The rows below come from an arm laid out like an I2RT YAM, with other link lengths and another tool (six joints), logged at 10 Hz.
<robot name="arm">
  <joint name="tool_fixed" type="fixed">
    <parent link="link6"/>
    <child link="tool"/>
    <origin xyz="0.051 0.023 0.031" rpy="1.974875 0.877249 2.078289"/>
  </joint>
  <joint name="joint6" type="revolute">
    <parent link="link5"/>
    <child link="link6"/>
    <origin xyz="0.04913 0 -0.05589" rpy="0 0 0"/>
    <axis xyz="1 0 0"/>
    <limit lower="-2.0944" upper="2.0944"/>
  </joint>
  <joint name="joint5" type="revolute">
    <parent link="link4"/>
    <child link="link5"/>
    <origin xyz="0.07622 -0.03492 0.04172" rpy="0 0 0"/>
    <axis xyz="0 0 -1"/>
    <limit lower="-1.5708" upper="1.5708"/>
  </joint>
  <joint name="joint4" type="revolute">
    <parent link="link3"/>
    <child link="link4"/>
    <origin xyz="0.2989 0.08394 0.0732" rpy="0 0 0"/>
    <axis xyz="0 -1 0"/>
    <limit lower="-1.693" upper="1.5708"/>
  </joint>
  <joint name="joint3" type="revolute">
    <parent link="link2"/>
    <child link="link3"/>
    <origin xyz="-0.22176 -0.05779 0" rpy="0 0 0"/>
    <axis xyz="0 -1 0"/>
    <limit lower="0" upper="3.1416"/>
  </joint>
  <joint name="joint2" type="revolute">
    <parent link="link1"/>
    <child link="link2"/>
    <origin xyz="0.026 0.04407 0.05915" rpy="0 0 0"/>
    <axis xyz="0 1 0"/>
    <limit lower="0" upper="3.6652"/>
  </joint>
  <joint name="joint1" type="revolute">
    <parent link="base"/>
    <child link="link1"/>
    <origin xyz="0 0 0.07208" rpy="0 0 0"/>
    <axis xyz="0 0 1"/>
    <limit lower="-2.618" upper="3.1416"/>
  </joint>
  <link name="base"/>
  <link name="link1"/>
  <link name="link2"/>
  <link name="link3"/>
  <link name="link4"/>
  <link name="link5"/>
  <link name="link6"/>
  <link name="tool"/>
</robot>
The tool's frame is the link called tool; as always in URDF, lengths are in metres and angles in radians.
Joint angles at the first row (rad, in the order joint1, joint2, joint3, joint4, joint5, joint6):
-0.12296, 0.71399, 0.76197, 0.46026, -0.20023, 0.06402
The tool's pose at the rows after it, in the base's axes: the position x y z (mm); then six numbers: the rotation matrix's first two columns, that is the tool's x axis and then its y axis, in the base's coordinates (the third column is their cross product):
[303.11, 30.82, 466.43, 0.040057, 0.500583, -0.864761, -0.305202, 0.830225, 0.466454]
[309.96, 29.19, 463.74, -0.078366, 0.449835, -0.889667, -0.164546, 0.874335, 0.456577]
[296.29, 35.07, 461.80, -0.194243, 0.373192, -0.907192, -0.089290, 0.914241, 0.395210]
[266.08, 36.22, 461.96, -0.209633, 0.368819, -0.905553, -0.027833, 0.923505, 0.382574]
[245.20, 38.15, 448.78, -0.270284, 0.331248, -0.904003, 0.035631, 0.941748, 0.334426]
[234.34, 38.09, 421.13, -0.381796, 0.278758, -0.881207, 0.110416, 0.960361, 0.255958]
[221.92, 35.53, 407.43, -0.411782, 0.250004, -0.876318, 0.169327, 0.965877, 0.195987]
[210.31, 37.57, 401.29, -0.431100, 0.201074, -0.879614, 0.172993, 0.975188, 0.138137]
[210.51, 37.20, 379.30, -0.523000, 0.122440, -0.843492, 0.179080, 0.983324, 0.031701]
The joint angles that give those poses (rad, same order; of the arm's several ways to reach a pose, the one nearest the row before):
-0.15983, 0.72140, 0.79825, 0.39723, -0.22032, 0.03139
-0.16260, 0.72691, 0.89468, 0.12306, -0.18933, -0.07613
-0.16252, 0.68664, 0.96767, -0.13298, -0.19481, -0.18858
-0.16263, 0.57039, 0.96064, -0.28179, -0.14729, -0.21736
-0.16261, 0.48665, 0.95353, -0.43900, -0.11492, -0.28399
-0.16262, 0.43656, 0.93883, -0.60675, -0.07542, -0.37594
-0.16264, 0.37589, 0.91442, -0.68512, -0.01841, -0.43161
-0.16256, 0.33001, 0.90466, -0.73473, -0.00939, -0.48945
-0.16256, 0.33266, 0.89218, -0.80975, 0.00918, -0.59325

